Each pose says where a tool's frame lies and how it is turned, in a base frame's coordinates. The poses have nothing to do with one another.
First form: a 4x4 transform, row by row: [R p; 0 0 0 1], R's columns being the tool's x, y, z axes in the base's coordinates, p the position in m. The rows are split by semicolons.
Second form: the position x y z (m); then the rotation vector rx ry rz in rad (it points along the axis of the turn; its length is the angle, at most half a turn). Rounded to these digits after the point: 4 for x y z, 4 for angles.
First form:
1: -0.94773 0.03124 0.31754 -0.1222; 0.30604 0.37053 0.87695 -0.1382; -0.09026 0.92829 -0.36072 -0.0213; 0 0 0 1
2: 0.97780 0.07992 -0.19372 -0.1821; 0.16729 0.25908 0.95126 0.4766; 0.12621 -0.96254 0.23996 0.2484; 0 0 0 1
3: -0.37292 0.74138 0.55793 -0.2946; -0.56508 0.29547 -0.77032 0.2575; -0.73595 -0.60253 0.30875 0.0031; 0 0 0 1
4: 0.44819 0.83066 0.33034 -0.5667; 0.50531 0.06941 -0.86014 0.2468; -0.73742 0.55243 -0.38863 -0.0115; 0 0 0 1
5: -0.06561 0.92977 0.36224 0.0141; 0.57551 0.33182 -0.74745 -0.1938; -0.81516 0.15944 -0.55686 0.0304; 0 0 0 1
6: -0.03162 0.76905 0.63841 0.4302; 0.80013 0.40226 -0.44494 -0.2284; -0.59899 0.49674 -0.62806 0.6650; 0 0 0 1
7: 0.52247 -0.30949 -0.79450 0.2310; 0.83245 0.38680 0.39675 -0.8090; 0.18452 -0.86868 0.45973 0.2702; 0 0 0 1
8: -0.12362 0.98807 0.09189 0.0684; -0.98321 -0.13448 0.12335 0.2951; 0.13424 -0.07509 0.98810 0.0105; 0 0 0 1
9: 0.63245 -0.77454 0.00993 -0.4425; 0.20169 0.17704 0.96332 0.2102; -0.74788 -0.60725 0.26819 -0.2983; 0 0 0 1
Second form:
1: -0.1222 -0.1382 -0.0213 0.3003 2.3852 1.6073
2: -0.1821 0.4766 0.2484 -1.3105 -0.2191 0.0598
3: -0.2946 0.2575 0.0031 0.1786 1.3772 -1.3906
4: -0.5667 0.2468 -0.0115 1.5860 1.1988 -0.3653
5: 0.0141 -0.1938 0.0304 1.3488 1.7511 -0.5269
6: 0.4302 -0.2284 0.6650 1.3627 1.7907 0.0450
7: 0.2310 -0.8090 0.2702 -0.8918 -0.6899 0.8047
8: 0.0684 0.2951 0.0105 -0.1709 -0.0365 -1.6972
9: -0.4425 0.2102 -0.2983 -1.2039 0.5809 0.7483
